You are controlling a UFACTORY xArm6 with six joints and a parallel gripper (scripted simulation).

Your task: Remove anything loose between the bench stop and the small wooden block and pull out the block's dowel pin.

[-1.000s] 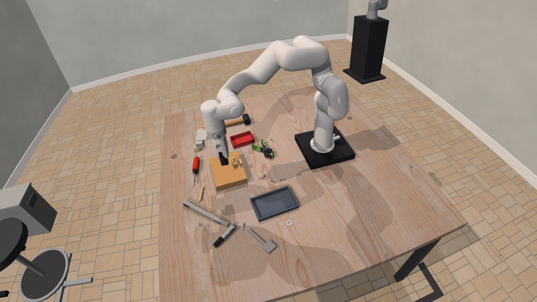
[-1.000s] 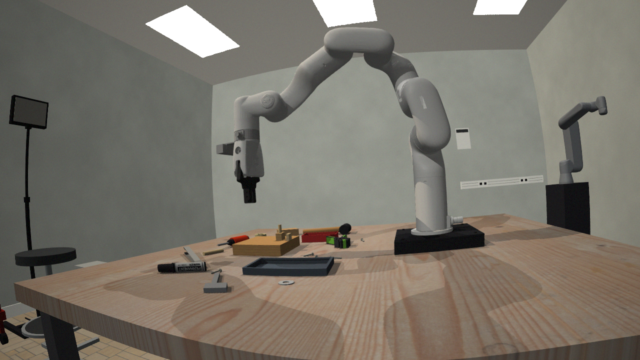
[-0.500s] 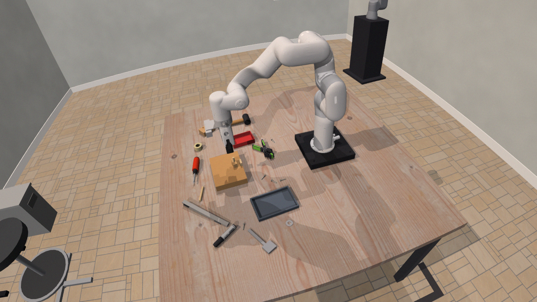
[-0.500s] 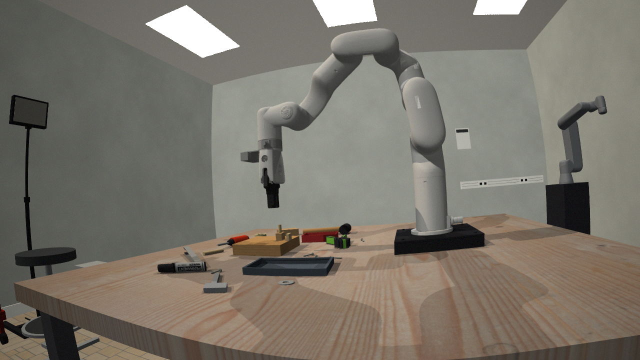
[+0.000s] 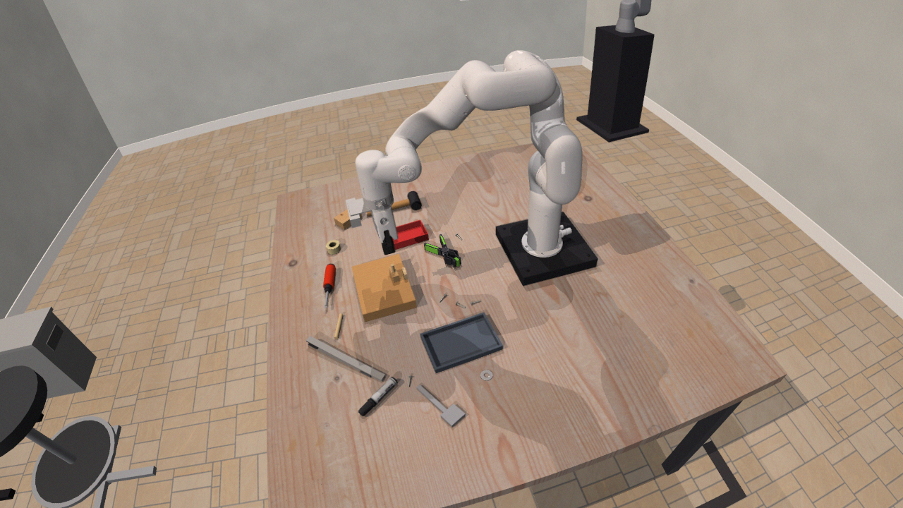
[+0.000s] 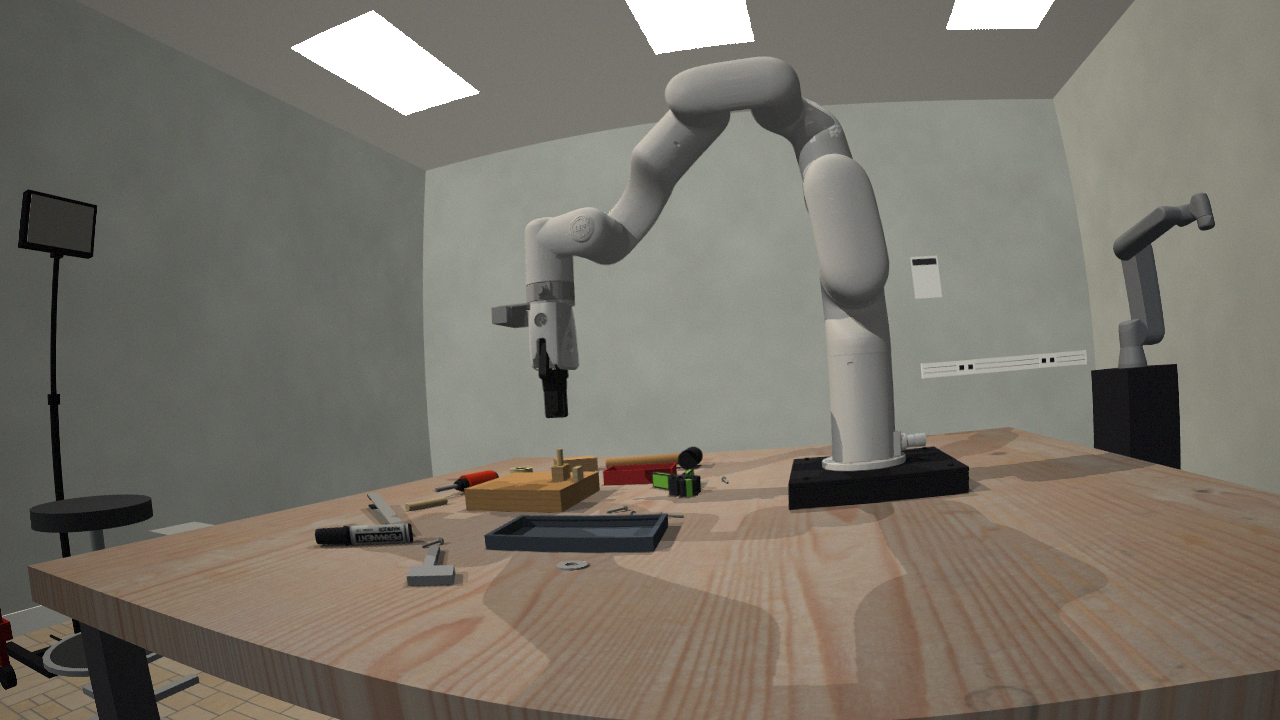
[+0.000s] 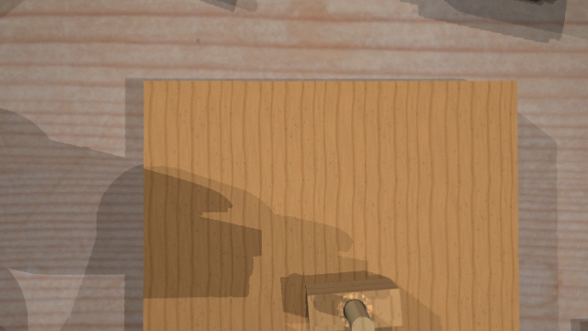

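Right now my hand is 9 cm above the dowel pin. Also, from my hand: small wooden block: 11 cm below; red tray: 10 cm behind, 19 cm to the right, 14 cm below; orange bench board: 4 cm ahead, 1 cm to the left, 12 cm below.
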